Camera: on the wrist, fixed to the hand. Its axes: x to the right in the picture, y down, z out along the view.
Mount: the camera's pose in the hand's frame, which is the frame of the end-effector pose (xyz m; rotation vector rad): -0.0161 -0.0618 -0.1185 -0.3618 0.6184 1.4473
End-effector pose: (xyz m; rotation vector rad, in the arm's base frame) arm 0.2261 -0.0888 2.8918 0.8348 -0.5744 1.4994
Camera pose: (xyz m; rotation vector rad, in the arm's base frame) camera 0.2671 -0.0003 2.7991 -0.5543 -0.9919 2.6407
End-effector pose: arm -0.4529 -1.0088 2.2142 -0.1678 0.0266 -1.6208
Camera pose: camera -0.5282 -0.9993 2.1030 0.0924 0.7454 -0.1535
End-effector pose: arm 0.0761 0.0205 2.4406 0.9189 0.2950 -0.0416
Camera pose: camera 0.0231 0.0748 2.3294 0.5877 0.1365 1.5965
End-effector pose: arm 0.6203 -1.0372 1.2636 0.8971 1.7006 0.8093
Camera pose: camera 0.4987 -1.0935 1.2505 -1.6884 -1.0387 -2.4279
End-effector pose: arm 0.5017 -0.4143 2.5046 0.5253 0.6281 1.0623
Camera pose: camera 0.4526 -0.4423 2.3824 0.2646 0.5101 2.7159
